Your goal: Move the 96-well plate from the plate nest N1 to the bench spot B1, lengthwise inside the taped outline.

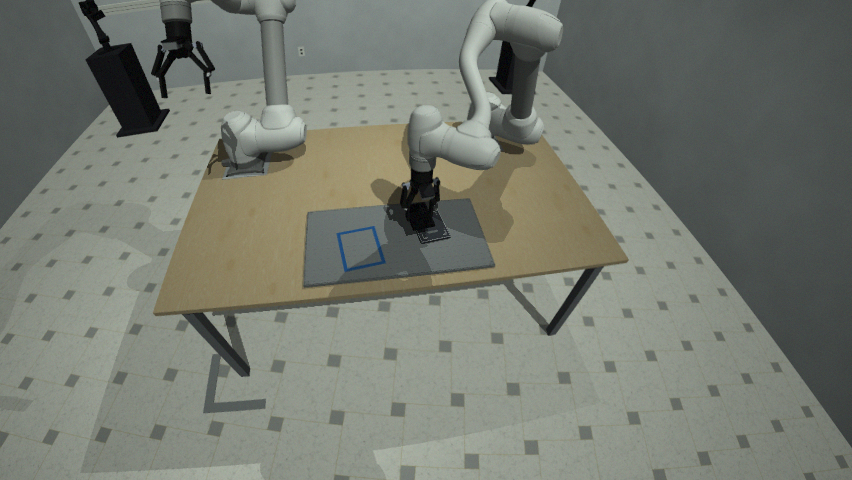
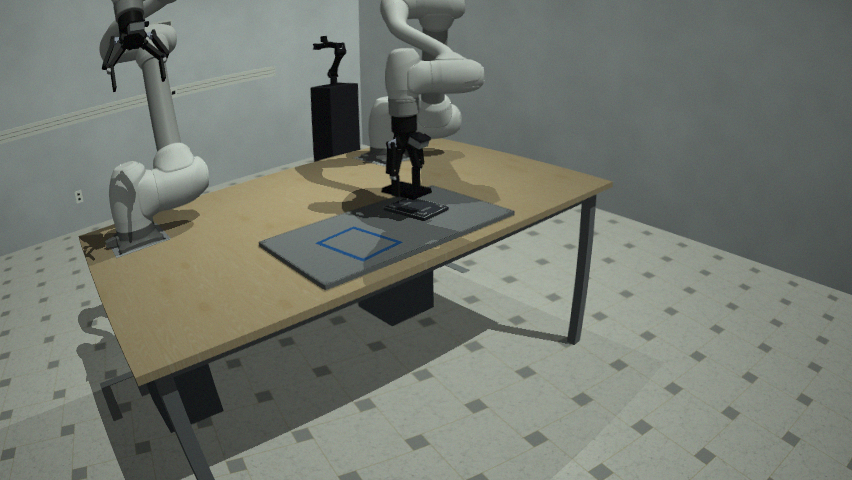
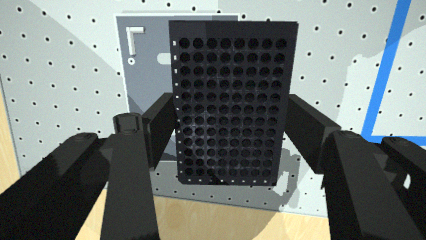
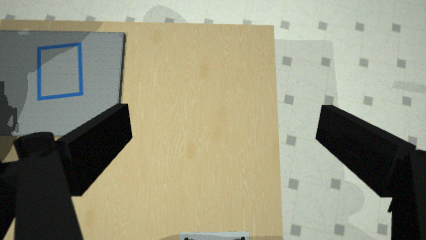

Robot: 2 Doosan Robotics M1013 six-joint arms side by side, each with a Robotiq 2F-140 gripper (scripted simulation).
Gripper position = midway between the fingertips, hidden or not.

Observation:
In view: my left gripper (image 2: 406, 192), my right gripper (image 1: 186, 95), a black 96-well plate (image 3: 218, 105) and a plate nest (image 2: 417, 205).
My left gripper is seen too in image 1 (image 1: 419, 216) and in image 3 (image 3: 228, 109). My right gripper is seen too in image 2 (image 2: 139, 84) and in image 4 (image 4: 224, 121). Image 4 does not show the black 96-well plate: it is out of frame.

